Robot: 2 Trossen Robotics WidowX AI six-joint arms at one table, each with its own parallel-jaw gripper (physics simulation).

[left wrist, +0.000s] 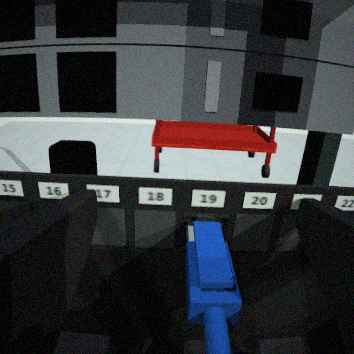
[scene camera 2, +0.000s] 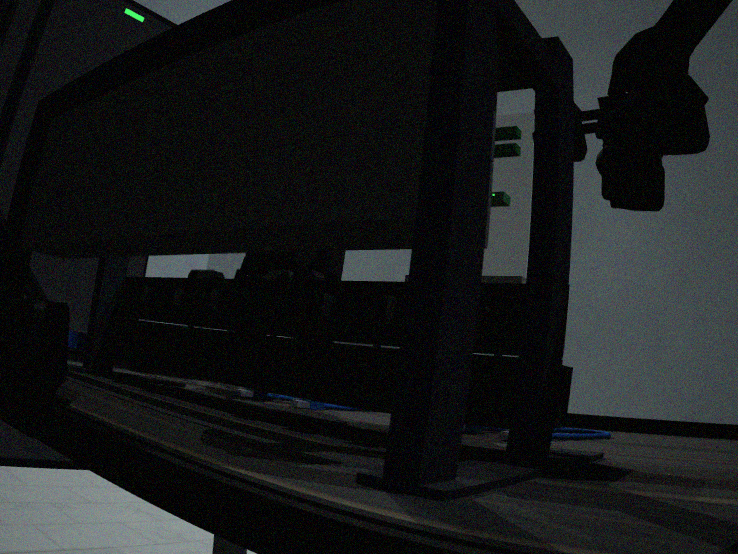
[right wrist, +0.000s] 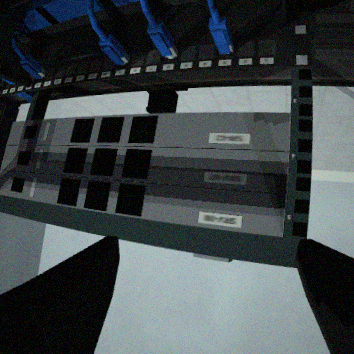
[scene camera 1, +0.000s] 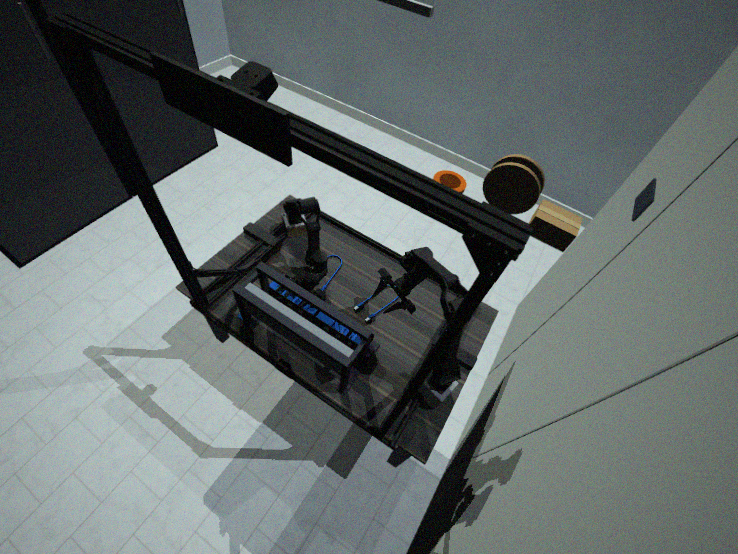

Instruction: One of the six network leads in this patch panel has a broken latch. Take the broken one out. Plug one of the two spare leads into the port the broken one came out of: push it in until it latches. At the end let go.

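Seen in the pictures: left gripper, fingertip midpoint: [left wrist: 200,206] [scene camera 2: 186,287] [right wrist: 13,87] [scene camera 1: 292,302]; right gripper, fingertip midpoint: [right wrist: 209,250] [scene camera 1: 377,305]; left arm's base, link origin: [scene camera 1: 294,218]; right arm's base, link origin: [scene camera 1: 440,382].
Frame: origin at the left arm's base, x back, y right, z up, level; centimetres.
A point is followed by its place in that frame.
Observation:
The patch panel [left wrist: 181,192] @[x -47.5, y 13.2, z 3.5 cm] [right wrist: 281,74] has numbered ports. A blue lead's plug [left wrist: 212,257] @[x -45.5, y 11.9, z 2.6 cm] sits at port 19 in the left wrist view; its latch cannot be made out clearly. My left gripper [left wrist: 200,206] @[x -46.9, y 13.5, z 3.1 cm] is open, one finger on each side of this plug, well apart from it. Other blue leads [right wrist: 111,47] @[x -60.1, y 1.1, z 2.2 cm] [right wrist: 159,41] @[x -64.2, y -1.9, z 2.5 cm] [right wrist: 220,35] @[x -68.6, y -5.0, z 2.6 cm] stand in the panel. Two spare blue leads with pale plugs [scene camera 1: 357,308] @[x -52.8, y -12.8, z -6.2 cm] [scene camera 1: 367,320] @[x -59.6, y -14.7, z -6.2 cm] lie on the table. My right gripper [right wrist: 209,250] @[x -66.7, y -12.7, z 18.3 cm] is open and empty, in front of the rack in the right wrist view; its arm is above the spare leads in scene camera 1.
The black rack frame [scene camera 1: 348,357] @[x -81.8, y 3.9, z 19.3 cm] stands on the wooden table [scene camera 1: 411,319] @[x -65.0, y -33.2, z -6.9 cm], with grey units [right wrist: 175,200] @[x -69.9, y 7.7, z 14.6 cm] beside the panel in the right wrist view. A gantry beam [scene camera 1: 369,172] @[x -89.2, y 9.5, z 97.0 cm] spans above. A red cart [left wrist: 212,136] stands on the floor beyond. Scene camera 2 is very dark.

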